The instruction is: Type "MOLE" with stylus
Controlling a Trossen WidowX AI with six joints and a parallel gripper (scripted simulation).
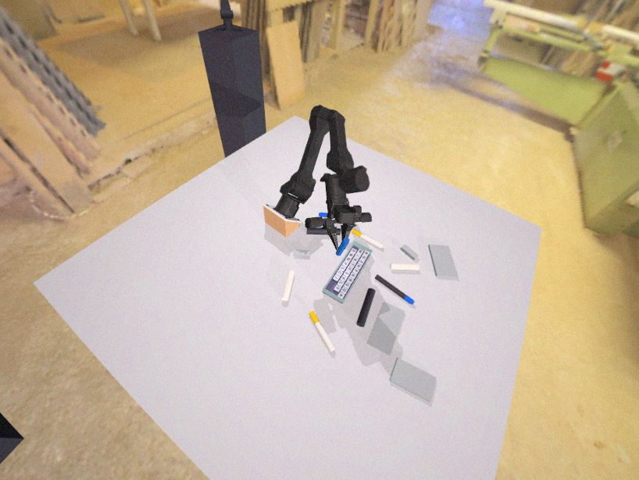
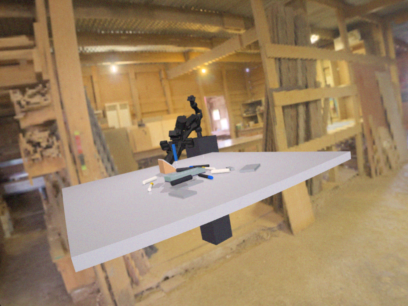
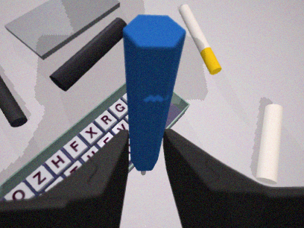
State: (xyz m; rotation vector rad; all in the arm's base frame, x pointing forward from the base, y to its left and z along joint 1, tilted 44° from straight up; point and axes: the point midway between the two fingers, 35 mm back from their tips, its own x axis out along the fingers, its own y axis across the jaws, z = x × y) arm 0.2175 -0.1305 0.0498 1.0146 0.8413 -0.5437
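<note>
The L key is 11 cm below my gripper tip, 4 cm to the right of it and 4 cm ahead of it. The rest, counted from my gripper tip: E key 11 cm below, 4 cm ahead; then blue stylus 2 cm below.
</note>
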